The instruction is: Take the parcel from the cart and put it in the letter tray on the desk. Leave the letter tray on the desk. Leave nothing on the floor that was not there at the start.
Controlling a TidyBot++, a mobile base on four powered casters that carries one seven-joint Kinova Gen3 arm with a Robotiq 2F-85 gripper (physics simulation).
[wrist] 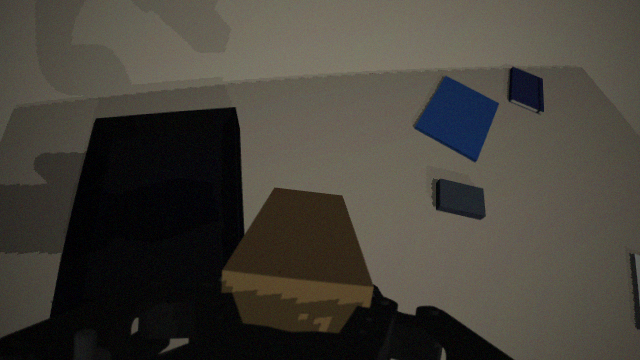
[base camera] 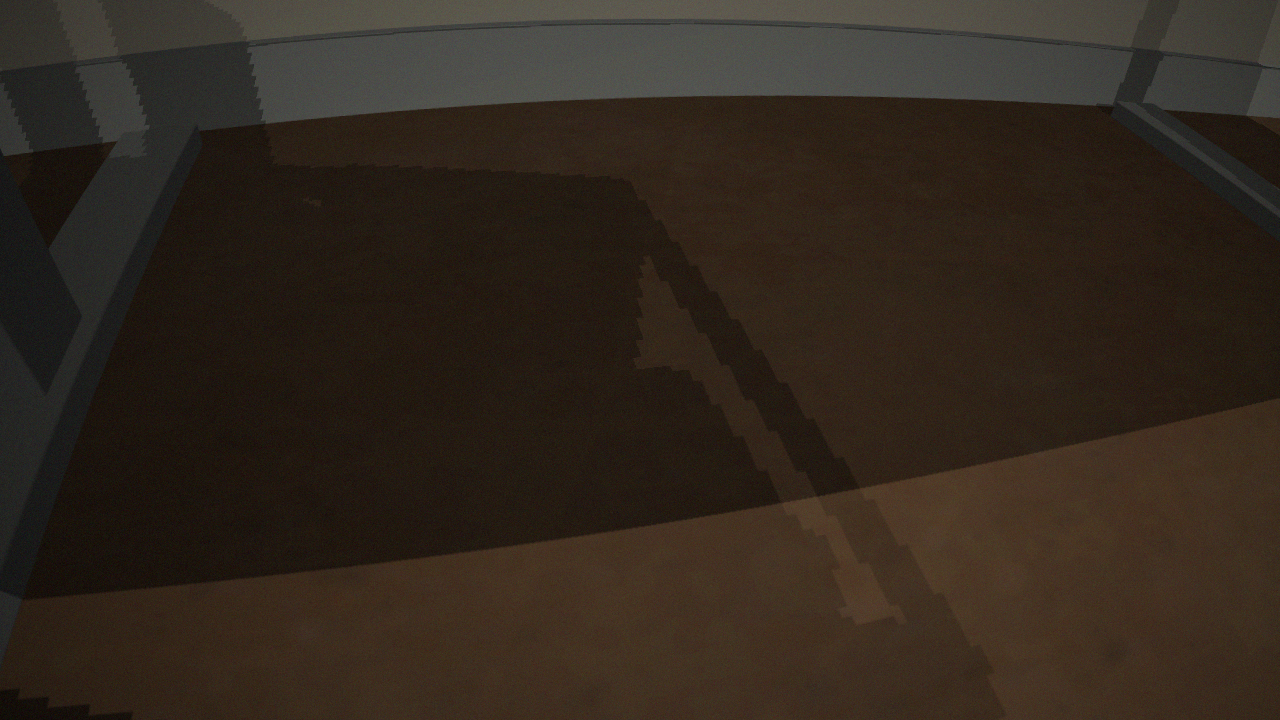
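Frame: origin at the arm's base, x ahead, y left, z up, level; millimetres.
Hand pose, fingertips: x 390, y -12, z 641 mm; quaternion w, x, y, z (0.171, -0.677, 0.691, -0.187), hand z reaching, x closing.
Observation:
Things, the pixels of their top centre, and the offset from my fingertips. "spot": a spot on its surface instead. Level surfaces: height alone.
- parcel, middle of its top: (wrist: 306,217) dx +13, dy +0, dz +64 mm
- black letter tray, middle of its top: (wrist: 155,194) dx +157, dy +228, dz -254 mm
- pale desk, its level: dz -317 mm
- blue flat square, surface spot: (wrist: 457,119) spot: dx +437, dy -332, dz -309 mm
- dark blue notebook, middle of its top: (wrist: 527,88) dx +583, dy -562, dz -305 mm
- grey block, middle of its top: (wrist: 462,196) dx +231, dy -298, dz -299 mm
- object, surface spot: (wrist: 636,290) spot: dx +70, dy -647, dz -311 mm
The parcel (wrist: 300,235), a brown box, is between the fingers of my gripper (wrist: 297,285), which is shut on it, at the bottom middle of the wrist view. The black letter tray (wrist: 231,165) lies on the pale desk (wrist: 340,130), left of the parcel in the wrist view. The parcel's left edge overlaps the tray's right side in that view; its height above the desk is hard to tell. The tray's near end is hidden behind my gripper. The cart does not show in either view.
A blue flat square (wrist: 457,119), a dark blue notebook (wrist: 526,90) and a grey block (wrist: 460,199) lie on the desk to the right. Part of another object (wrist: 636,290) shows at the right edge. Grey floor bars (base camera: 111,259) (base camera: 1208,161) stand left and right in the base view.

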